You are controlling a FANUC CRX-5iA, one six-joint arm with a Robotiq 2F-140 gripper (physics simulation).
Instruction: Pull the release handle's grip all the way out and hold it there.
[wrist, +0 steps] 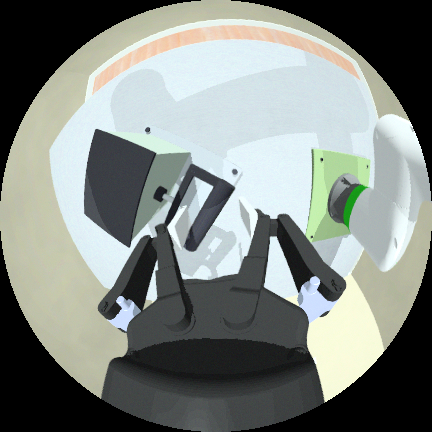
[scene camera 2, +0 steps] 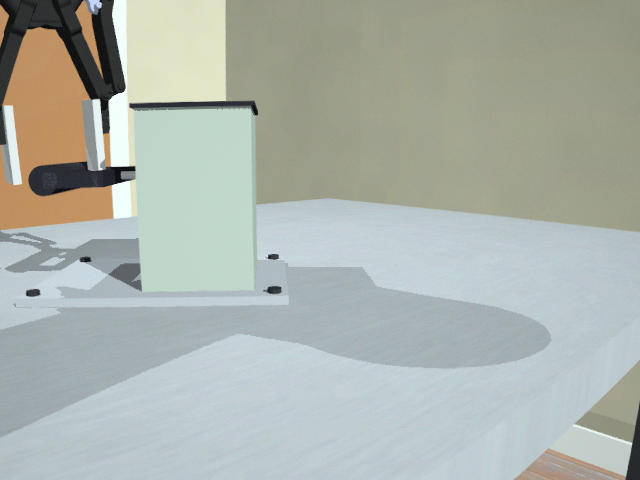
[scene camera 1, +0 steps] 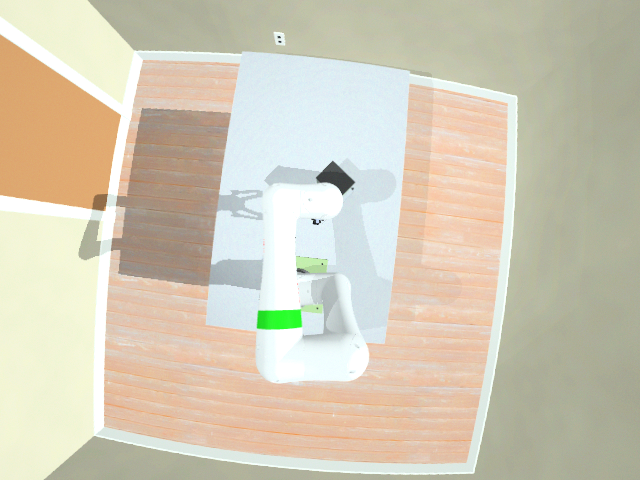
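Note:
The release handle is a dark rectangular loop with a thick round grip bar. It sticks out sideways from a pale green box with a dark lid. A short stretch of metal rod shows between loop and box. My gripper is open, pointing down, with nothing clamped. Its pale fingertips stand on either side of the grip bar: one on the box side, over or in the loop's opening, the other beyond the bar. The tips are near handle height; exact depth and contact are unclear. The arm hides the handle in scene camera 1.
The box stands on a pale base plate with dark bolts, on the light grey table. My white arm rises from a green mounting plate. Walls surround the wooden floor.

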